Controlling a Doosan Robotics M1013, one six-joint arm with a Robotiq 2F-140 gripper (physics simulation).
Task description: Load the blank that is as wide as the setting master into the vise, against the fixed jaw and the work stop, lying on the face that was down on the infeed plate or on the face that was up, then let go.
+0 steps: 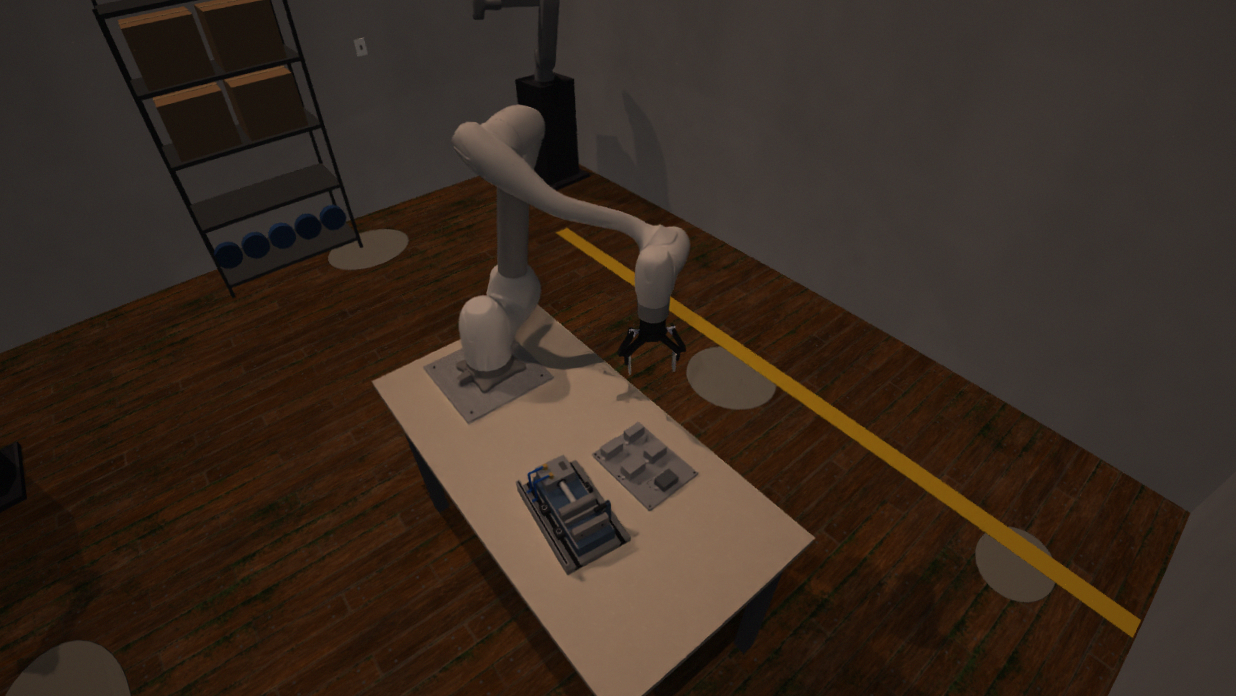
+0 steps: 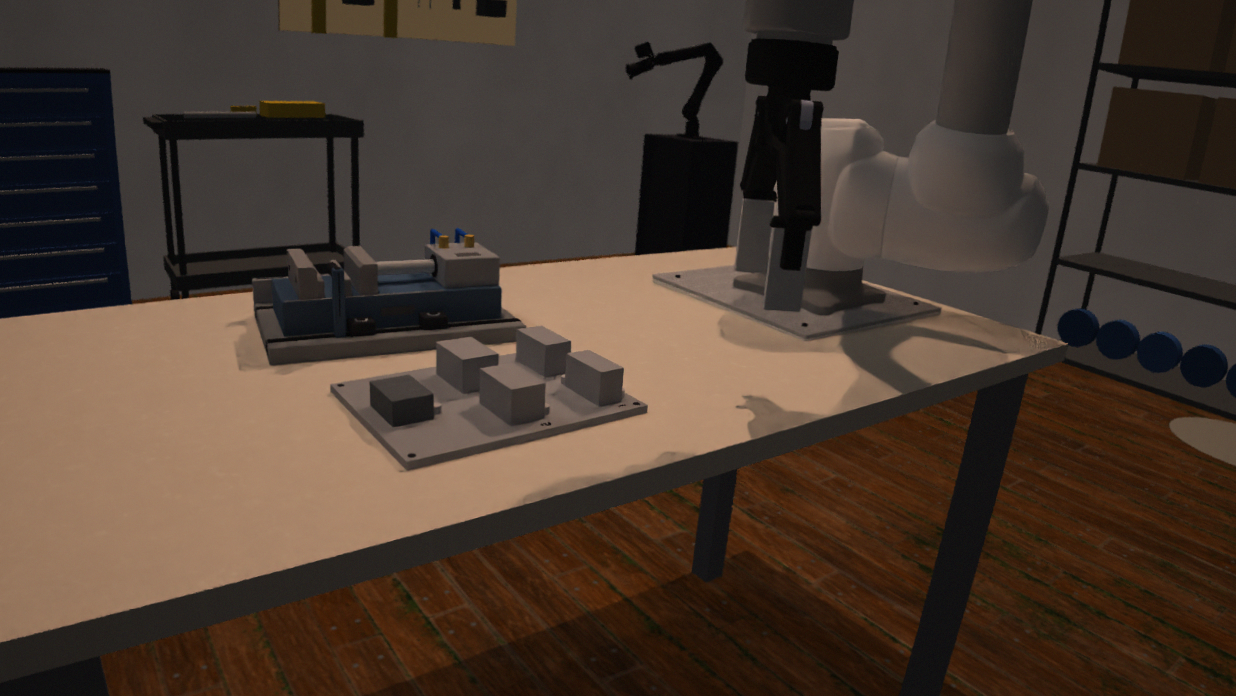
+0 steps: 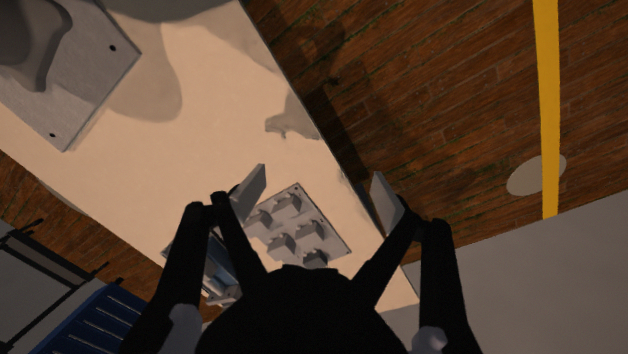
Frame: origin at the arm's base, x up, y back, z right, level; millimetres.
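Seen in the pictures: gripper, between the fingertips: (image 1: 651, 369) (image 2: 764, 288) (image 3: 318, 178); arm's base, origin of its link: (image 1: 491, 367) (image 2: 809, 293) (image 3: 3, 11).
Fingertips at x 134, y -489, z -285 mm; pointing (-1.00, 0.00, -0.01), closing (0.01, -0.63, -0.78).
Pixels of each thing's top centre, then the offset from my fingertips to it. "spot": a spot on its surface instead. Level surfaces: height alone.
- infeed plate, centre of its top: (image 2: 487, 394) (image 3: 296, 236) (image 1: 644, 463) dx -138, dy -163, dz +195 mm
- front-row corner block, centre of its top: (image 2: 594, 360) (image 3: 284, 213) (image 1: 634, 429) dx -102, dy -70, dz +144 mm
- larger-looking block, centre of its top: (image 2: 512, 375) (image 3: 308, 241) (image 1: 655, 447) dx -102, dy -165, dz +151 mm
- blue vise, centre of its top: (image 2: 385, 250) (image 1: 569, 494) (image 3: 211, 297) dx -47, dy -147, dz +458 mm
- slim upright stop, a spot on its surface: (image 2: 338, 298) spot: dx -80, dy -233, dz +395 mm
- table, height of its surface: dx -146 mm
- grey valve block, centre of its top: (image 2: 461, 250) (image 1: 554, 469) dx -50, dy -55, dz +433 mm
The infeed plate (image 1: 646, 498) (image 2: 415, 449) (image 3: 338, 245) carries several light grey blocks, including a front-row corner block (image 1: 634, 431) (image 2: 593, 378) (image 3: 289, 201) and a larger-looking block (image 1: 654, 452) (image 2: 512, 395) (image 3: 310, 230), plus a darker, lower block (image 1: 666, 478) (image 2: 401, 400) (image 3: 315, 258). I cannot tell by eye which blank matches the master's width. The blue vise (image 1: 596, 542) (image 2: 389, 302) has two upright jaws apart, no block showing between them, and a slim upright stop (image 2: 338, 298) beside them. My gripper (image 1: 652, 369) (image 2: 768, 289) (image 3: 318, 178) is open and empty, pointing down above the table, off the plate's robot-side end.
The robot's base plate (image 1: 471, 406) (image 2: 817, 326) (image 3: 85, 120) is at one end of the table (image 1: 691, 553) (image 2: 216, 484) (image 3: 210, 100). The vise stands beside the infeed plate, with a grey valve block (image 2: 462, 266) at its robot-side end. A black cart (image 2: 255, 127) and a shelf rack (image 1: 175, 179) stand farther off.
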